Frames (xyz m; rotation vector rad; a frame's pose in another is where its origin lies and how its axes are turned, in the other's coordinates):
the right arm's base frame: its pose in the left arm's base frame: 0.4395 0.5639 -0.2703 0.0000 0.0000 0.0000
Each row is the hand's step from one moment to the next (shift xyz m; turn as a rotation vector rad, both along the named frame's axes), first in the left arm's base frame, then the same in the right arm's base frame.
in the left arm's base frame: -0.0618 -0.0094 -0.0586 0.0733 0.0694 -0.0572
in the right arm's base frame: -0.0618 -0.0094 -0.0586 0.0733 0.0694 -0.0572
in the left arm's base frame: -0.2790 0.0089 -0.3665 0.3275 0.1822 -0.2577
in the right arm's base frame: -0.2790 0.0089 -0.3665 0.3275 0.1822 -0.2577
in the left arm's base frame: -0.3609 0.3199 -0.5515 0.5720 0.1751 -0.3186
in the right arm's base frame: -0.3609 0.3199 -0.5515 0.5720 0.1751 -0.3186
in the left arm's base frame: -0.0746 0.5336 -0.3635 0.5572 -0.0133 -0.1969
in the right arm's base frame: -0.0746 0.5336 -0.3635 0.5572 -0.0133 -0.1969
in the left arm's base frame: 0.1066 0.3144 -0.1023 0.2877 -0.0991 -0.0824
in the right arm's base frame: 0.1066 0.3144 -0.1023 0.2877 -0.0991 -0.0824
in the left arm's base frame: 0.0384 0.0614 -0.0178 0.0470 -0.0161 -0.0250
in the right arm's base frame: 0.0384 0.0614 -0.0178 0.0470 -0.0161 -0.0250
